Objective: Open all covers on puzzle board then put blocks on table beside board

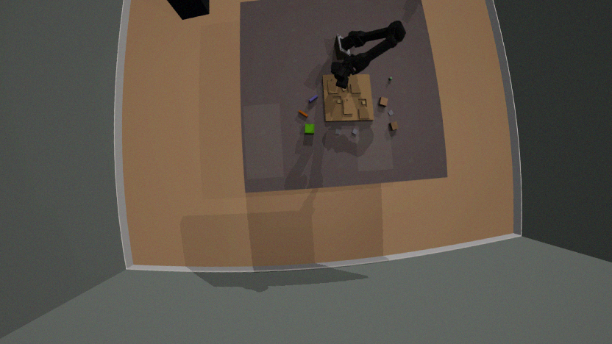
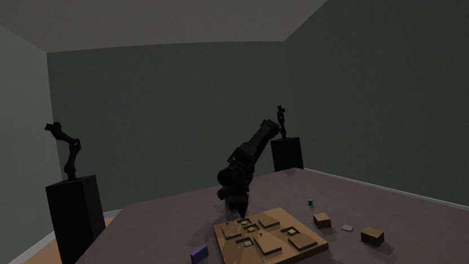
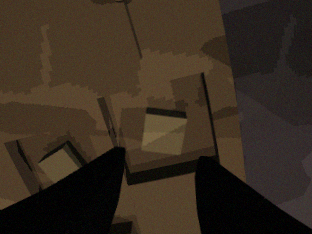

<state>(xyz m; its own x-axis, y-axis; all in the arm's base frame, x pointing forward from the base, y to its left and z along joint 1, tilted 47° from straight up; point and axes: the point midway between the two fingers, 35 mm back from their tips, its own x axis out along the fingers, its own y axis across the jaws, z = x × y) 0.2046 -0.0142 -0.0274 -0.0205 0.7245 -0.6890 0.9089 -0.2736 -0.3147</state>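
Now: gripper tip 32 cm to the right of the tiny green piece, 3 cm above it and 1 cm short of it. The rest, counted from my gripper tip: orange stick 26 cm to the right, 18 cm ahead, 3 cm below; green cube 29 cm ahead, 24 cm to the right, 2 cm below; purple piece 19 cm to the right, 10 cm ahead, 3 cm below.
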